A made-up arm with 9 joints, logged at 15 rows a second.
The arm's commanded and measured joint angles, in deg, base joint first. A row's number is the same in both.
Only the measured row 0 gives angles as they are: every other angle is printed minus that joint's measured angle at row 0.
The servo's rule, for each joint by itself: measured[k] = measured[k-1] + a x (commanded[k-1-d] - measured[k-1]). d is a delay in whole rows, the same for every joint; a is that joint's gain. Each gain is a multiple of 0.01, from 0.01 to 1. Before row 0 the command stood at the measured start. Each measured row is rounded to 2 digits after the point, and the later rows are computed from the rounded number. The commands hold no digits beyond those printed.
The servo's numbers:
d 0
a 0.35 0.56 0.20 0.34 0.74 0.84 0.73 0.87 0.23
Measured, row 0: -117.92 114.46 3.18 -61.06 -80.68 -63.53 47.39 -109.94 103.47
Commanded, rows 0 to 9: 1.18 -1.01 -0.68 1.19 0.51 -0.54 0.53 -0.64 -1.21; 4.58 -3.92 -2.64 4.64 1.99 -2.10 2.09 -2.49 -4.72; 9.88 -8.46 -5.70 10.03 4.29 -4.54 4.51 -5.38 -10.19; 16.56 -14.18 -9.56 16.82 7.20 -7.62 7.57 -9.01 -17.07; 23.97 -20.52 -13.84 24.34 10.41 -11.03 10.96 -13.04 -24.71; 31.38 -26.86 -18.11 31.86 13.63 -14.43 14.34 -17.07 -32.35; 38.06 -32.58 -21.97 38.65 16.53 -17.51 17.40 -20.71 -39.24; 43.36 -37.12 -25.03 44.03 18.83 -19.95 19.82 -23.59 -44.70; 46.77 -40.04 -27.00 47.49 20.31 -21.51 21.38 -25.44 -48.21; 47.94 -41.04 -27.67 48.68 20.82 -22.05 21.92 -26.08 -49.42
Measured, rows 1 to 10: 0.41 -0.57 -0.14 0.40 0.38 -0.45 0.39 -0.56 -0.28; 1.87 -2.45 -0.64 1.84 1.57 -1.84 1.63 -2.24 -1.30; 4.67 -5.82 -1.65 4.62 3.58 -4.11 3.73 -4.97 -3.34; 8.83 -10.50 -3.23 8.77 6.26 -7.06 6.53 -8.48 -6.50; 14.13 -16.11 -5.35 14.06 9.33 -10.39 9.76 -12.45 -10.69; 20.17 -22.13 -7.90 20.11 12.51 -13.78 13.10 -16.47 -15.67; 26.43 -27.98 -10.71 26.41 15.48 -16.91 16.24 -20.16 -21.09; 32.36 -33.10 -13.57 32.40 17.96 -19.46 18.85 -23.14 -26.52; 37.40 -36.99 -16.26 37.53 19.70 -21.18 20.70 -25.14 -31.51; 41.09 -39.26 -18.54 41.32 20.53 -21.91 21.59 -25.96 -35.63
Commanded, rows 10 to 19: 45.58 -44.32 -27.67 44.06 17.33 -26.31 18.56 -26.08 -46.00; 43.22 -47.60 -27.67 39.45 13.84 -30.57 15.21 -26.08 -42.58; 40.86 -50.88 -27.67 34.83 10.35 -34.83 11.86 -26.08 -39.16; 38.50 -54.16 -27.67 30.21 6.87 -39.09 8.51 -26.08 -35.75; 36.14 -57.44 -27.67 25.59 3.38 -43.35 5.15 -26.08 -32.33; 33.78 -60.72 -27.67 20.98 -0.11 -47.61 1.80 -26.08 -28.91; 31.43 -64.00 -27.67 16.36 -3.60 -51.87 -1.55 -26.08 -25.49; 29.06 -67.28 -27.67 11.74 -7.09 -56.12 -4.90 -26.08 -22.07; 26.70 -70.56 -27.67 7.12 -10.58 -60.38 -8.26 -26.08 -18.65; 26.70 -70.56 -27.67 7.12 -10.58 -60.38 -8.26 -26.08 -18.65
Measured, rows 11 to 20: 42.66 -42.09 -20.37 42.25 18.16 -25.61 19.38 -26.06 -38.02; 42.86 -45.18 -21.83 41.30 14.96 -29.78 16.34 -26.08 -39.07; 42.16 -48.37 -23.00 39.10 11.55 -34.02 13.07 -26.08 -39.09; 40.88 -51.61 -23.93 36.08 8.09 -38.28 9.74 -26.08 -38.32; 39.22 -54.87 -24.68 32.51 4.60 -42.54 6.39 -26.08 -36.94; 37.32 -58.15 -25.28 28.59 1.11 -46.80 3.04 -26.08 -35.09; 35.26 -61.43 -25.76 24.43 -2.38 -51.06 -0.31 -26.08 -32.88; 33.09 -64.71 -26.14 20.12 -5.87 -55.31 -3.66 -26.08 -30.39; 30.85 -67.99 -26.45 15.70 -9.36 -59.57 -7.02 -26.08 -27.69; 29.40 -69.43 -26.69 12.78 -10.26 -60.25 -7.93 -26.08 -25.61
